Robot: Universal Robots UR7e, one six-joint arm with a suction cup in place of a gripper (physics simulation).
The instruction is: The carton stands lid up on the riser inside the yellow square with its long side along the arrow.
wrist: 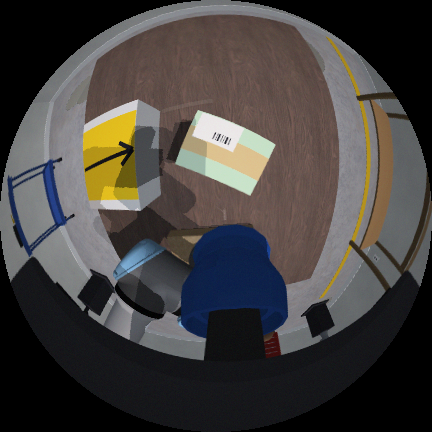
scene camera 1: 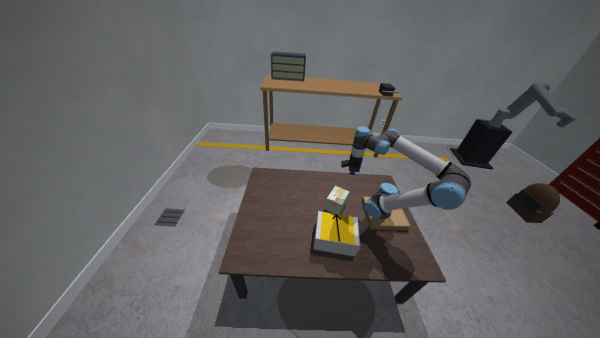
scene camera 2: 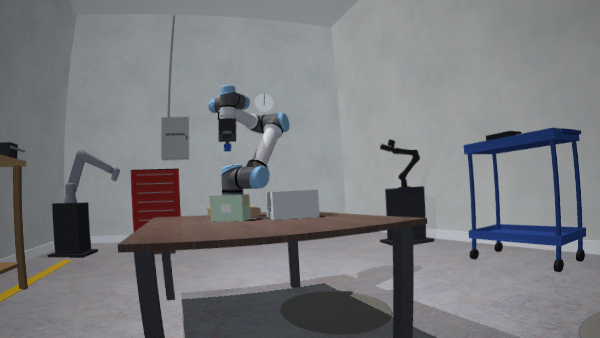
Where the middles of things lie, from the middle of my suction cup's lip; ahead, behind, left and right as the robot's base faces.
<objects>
My suction cup is 28 cm above the pale green carton [scene camera 2: 225, 207] and 5 cm short of it. The rest, counted from my suction cup: white riser [scene camera 1: 335, 233]: 28 cm to the left, 28 cm below, 5 cm ahead.
</objects>
